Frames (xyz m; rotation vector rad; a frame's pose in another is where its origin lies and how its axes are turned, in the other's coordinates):
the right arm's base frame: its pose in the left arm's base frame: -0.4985 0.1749 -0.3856 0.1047 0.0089 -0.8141
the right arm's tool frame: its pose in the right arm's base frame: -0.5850 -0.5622 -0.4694 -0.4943 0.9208 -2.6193
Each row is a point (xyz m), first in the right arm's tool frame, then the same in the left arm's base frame.
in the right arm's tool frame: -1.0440 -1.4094 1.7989
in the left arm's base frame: -0.0118 -0.6248 1.0961
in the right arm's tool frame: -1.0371 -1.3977 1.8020
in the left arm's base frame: -0.0230 -0.6315 1.0912
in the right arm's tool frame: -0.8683 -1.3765 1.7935
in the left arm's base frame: -0.1842 -0.5786 1.1074
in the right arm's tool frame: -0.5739 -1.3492 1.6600
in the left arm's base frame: -0.4467 -0.3930 1.0643
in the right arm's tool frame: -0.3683 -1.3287 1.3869
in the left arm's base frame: -0.6083 -0.1309 0.9144
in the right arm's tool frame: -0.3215 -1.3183 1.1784
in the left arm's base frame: -0.6292 0.0339 0.7795
